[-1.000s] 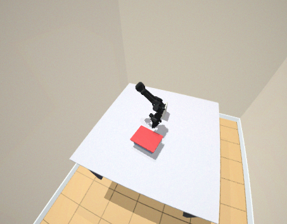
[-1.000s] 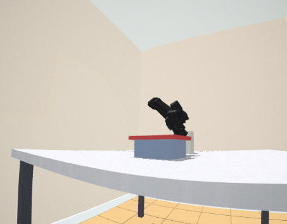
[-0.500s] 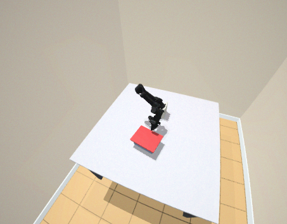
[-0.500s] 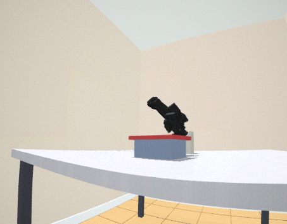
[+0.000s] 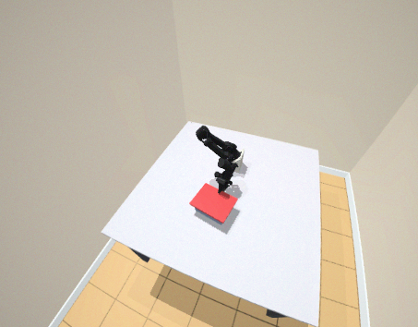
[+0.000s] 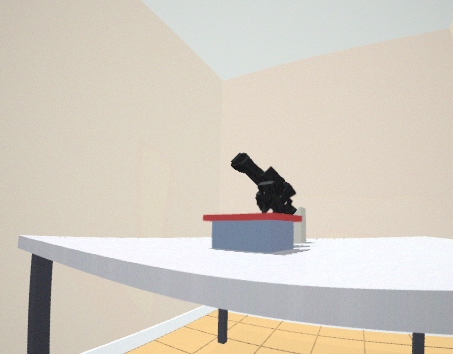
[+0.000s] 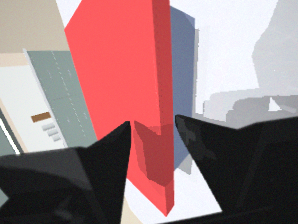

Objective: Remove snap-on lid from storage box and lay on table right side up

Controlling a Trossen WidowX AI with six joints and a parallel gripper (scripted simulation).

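Now: gripper tip 70 mm short of the red lid and 20 mm to the left of it. Round my gripper tip: storage box: 70 mm ahead, 20 mm to the right, 40 mm below.
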